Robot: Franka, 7 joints.
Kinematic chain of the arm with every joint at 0, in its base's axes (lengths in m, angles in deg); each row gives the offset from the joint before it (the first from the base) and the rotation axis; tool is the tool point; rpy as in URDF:
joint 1: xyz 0 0 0.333 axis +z
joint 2: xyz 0 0 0 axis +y
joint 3: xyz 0 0 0.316 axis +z
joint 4: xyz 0.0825 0 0 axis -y
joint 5: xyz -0.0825 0 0.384 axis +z
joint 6: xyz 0 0 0 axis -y
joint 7: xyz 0.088 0 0 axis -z
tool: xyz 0 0 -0.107 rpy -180 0 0
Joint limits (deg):
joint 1: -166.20..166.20
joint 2: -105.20..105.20
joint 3: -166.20..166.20
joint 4: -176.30..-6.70
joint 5: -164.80..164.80
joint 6: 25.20..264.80
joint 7: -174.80..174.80
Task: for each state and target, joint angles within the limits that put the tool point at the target. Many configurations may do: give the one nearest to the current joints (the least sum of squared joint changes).
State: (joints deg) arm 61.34 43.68 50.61 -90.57 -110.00 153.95 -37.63
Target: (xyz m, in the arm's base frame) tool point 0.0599 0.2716 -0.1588
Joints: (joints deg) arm 50.12 72.61 11.58 -123.87 -111.51 147.95 -37.63
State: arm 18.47 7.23 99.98 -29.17 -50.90 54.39 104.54
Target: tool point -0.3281 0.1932 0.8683
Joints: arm 32.58 -13.19 112.90 -42.69 -42.25 35.46 104.54
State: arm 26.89 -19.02 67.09 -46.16 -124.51 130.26 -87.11
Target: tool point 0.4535 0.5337 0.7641
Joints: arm 19.82 29.02 49.98 -58.39 -123.94 129.18 -87.11
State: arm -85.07 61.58 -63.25 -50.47 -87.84 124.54 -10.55
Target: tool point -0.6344 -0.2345 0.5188
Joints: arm -98.73 52.40 -78.57 -91.72 -81.29 112.09 -10.55
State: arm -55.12 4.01 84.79 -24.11 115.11 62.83 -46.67
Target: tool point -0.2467 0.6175 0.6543
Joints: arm -54.33 -51.56 95.74 -30.89 106.37 49.33 -46.67
